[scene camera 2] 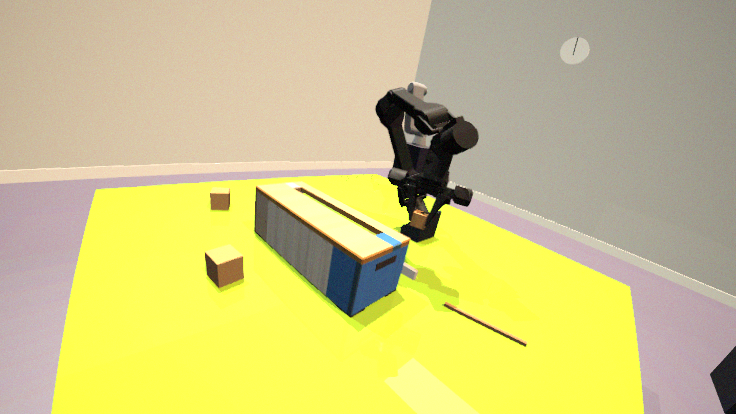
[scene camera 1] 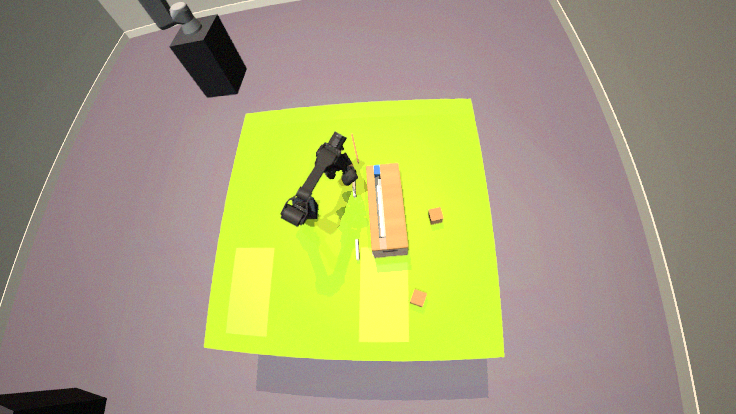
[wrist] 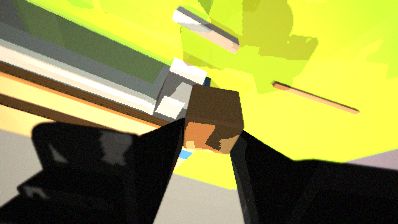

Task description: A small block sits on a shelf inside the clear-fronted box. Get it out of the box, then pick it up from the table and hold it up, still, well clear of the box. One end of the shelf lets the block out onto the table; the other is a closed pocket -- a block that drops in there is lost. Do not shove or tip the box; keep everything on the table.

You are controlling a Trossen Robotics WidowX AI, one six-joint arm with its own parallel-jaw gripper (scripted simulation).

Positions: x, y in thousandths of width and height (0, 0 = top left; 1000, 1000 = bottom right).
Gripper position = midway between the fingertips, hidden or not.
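My gripper (scene camera 2: 567, 540) is in my sight, and it shows again in the wrist view (wrist: 524, 565). I see a brown block (wrist: 539, 538) as well. Then there is a long box (scene camera 2: 482, 629), which I also find in scene camera 1 (scene camera 1: 528, 562) and in the wrist view (wrist: 167, 315).
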